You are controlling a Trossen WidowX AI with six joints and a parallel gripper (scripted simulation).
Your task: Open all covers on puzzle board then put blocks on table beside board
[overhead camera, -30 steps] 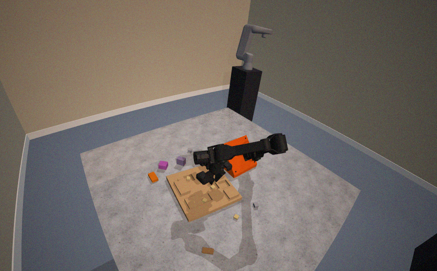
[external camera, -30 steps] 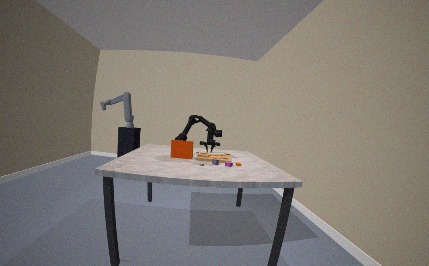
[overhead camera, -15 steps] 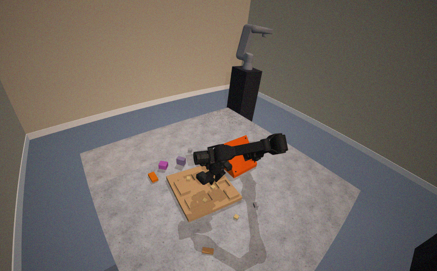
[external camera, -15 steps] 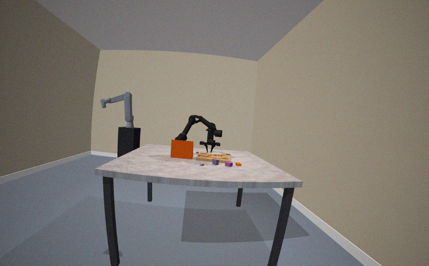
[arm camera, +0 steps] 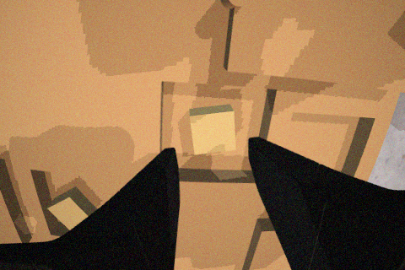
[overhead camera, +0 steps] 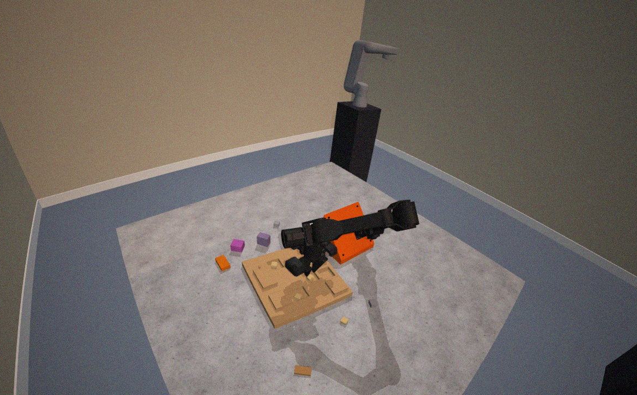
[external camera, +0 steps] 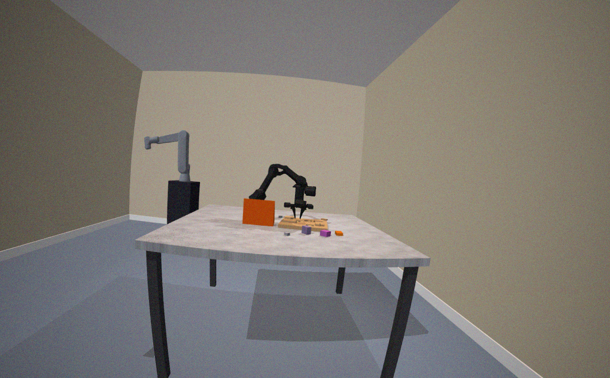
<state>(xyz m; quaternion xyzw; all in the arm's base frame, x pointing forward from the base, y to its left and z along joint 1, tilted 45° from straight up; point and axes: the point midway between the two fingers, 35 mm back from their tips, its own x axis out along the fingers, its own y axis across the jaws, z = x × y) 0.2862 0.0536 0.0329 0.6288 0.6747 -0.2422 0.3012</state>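
Right now my gripper tip is 50 mm short of the tan puzzle board and 20 mm above it. Also, from my gripper tip: magenta block (280 mm to the right, 160 mm ahead, 20 mm below); then purple block (260 mm to the right, 50 mm ahead, 20 mm below); then orange block (240 mm ahead, 220 mm to the right, 30 mm below).
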